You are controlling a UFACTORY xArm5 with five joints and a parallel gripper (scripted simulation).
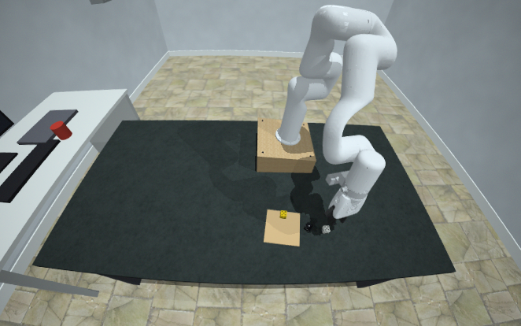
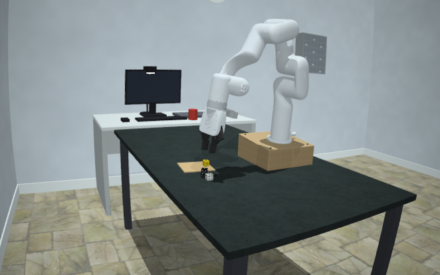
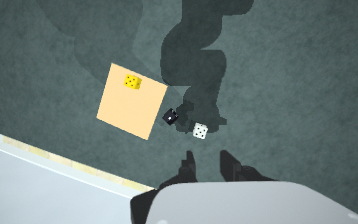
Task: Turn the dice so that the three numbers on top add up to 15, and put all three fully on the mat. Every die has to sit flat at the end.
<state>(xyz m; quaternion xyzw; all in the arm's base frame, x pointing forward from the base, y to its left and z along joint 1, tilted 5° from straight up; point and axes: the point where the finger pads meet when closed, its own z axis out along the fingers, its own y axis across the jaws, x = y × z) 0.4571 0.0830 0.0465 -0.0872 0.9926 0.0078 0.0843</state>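
Now: the white die 12 cm below my hand and 1 cm behind it. Also, from my hand: black die 12 cm below, 7 cm to the right, 2 cm behind; tan mat 17 cm to the right, 14 cm below, 4 cm behind; yellow die 16 cm to the right, 12 cm below, 9 cm behind.
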